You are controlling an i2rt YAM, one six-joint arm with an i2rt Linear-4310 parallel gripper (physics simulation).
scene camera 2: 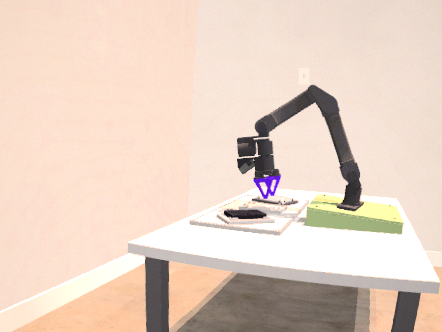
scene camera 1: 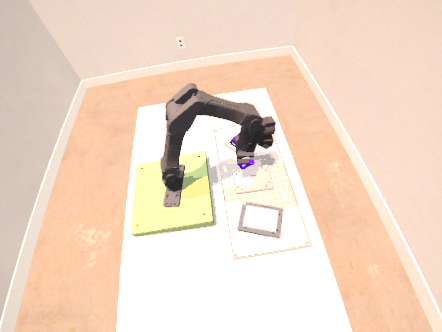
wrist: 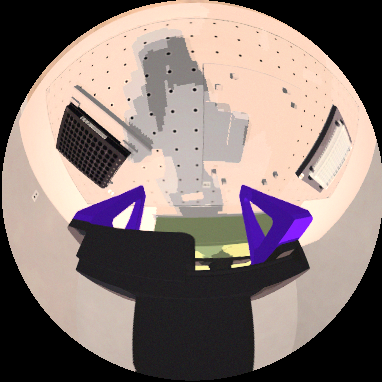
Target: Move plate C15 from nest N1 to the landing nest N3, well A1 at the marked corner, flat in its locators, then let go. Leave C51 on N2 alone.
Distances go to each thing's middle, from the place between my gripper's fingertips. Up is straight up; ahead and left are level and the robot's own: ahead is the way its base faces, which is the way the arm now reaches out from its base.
Right now my hand is 15 cm to the right of the black perforated plate (wrist: 95, 152), 4 cm above it and 2 cm short of it.
